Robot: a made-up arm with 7 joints. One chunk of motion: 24 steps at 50 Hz.
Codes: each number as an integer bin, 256 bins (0 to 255) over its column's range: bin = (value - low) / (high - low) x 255, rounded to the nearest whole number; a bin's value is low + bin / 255 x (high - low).
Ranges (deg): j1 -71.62..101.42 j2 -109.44..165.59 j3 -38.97..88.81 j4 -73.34..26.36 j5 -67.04..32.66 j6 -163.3..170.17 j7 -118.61..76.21
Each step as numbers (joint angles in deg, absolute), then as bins.
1 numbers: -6.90 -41.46 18.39 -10.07 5.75 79.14 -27.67
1 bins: 95 63 114 162 186 185 119
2 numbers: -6.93 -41.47 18.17 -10.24 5.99 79.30 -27.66
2 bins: 95 63 114 161 187 186 119
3 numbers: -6.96 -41.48 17.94 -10.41 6.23 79.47 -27.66
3 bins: 95 63 114 161 187 186 119
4 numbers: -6.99 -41.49 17.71 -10.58 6.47 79.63 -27.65
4 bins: 95 63 113 161 188 186 119
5 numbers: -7.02 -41.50 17.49 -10.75 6.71 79.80 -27.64
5 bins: 95 63 113 160 189 186 119
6 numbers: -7.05 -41.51 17.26 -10.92 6.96 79.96 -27.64
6 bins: 95 63 112 160 189 186 119
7 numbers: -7.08 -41.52 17.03 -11.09 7.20 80.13 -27.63
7 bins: 95 63 112 159 190 186 119
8 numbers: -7.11 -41.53 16.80 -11.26 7.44 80.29 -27.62
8 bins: 95 63 111 159 190 186 119
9 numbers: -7.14 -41.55 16.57 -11.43 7.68 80.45 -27.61
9 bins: 95 63 111 158 191 186 119
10 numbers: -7.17 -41.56 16.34 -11.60 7.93 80.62 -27.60
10 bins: 95 63 110 158 192 187 119
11 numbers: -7.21 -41.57 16.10 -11.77 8.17 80.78 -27.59
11 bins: 95 63 110 157 192 187 119
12 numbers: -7.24 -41.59 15.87 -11.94 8.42 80.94 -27.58
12 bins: 95 63 109 157 193 187 119
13 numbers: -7.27 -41.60 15.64 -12.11 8.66 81.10 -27.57
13 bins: 95 63 109 157 194 187 119
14 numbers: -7.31 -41.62 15.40 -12.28 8.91 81.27 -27.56
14 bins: 95 63 109 156 194 187 119
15 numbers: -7.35 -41.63 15.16 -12.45 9.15 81.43 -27.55
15 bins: 95 63 108 156 195 187 119
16 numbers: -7.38 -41.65 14.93 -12.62 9.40 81.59 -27.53
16 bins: 95 63 108 155 196 187 119
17 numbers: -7.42 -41.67 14.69 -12.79 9.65 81.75 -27.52
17 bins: 95 63 107 155 196 187 119
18 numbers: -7.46 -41.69 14.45 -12.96 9.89 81.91 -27.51
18 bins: 95 63 107 154 197 188 119
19 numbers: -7.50 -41.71 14.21 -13.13 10.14 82.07 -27.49
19 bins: 94 63 106 154 197 188 119
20 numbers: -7.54 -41.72 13.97 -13.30 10.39 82.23 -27.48
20 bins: 94 63 106 154 198 188 119
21 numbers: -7.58 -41.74 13.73 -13.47 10.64 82.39 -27.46
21 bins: 94 63 105 153 199 188 119
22 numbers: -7.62 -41.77 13.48 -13.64 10.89 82.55 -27.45
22 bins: 94 63 105 153 199 188 119
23 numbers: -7.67 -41.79 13.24 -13.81 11.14 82.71 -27.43
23 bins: 94 63 104 152 200 188 119
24 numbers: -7.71 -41.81 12.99 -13.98 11.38 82.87 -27.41
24 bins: 94 63 104 152 201 188 119
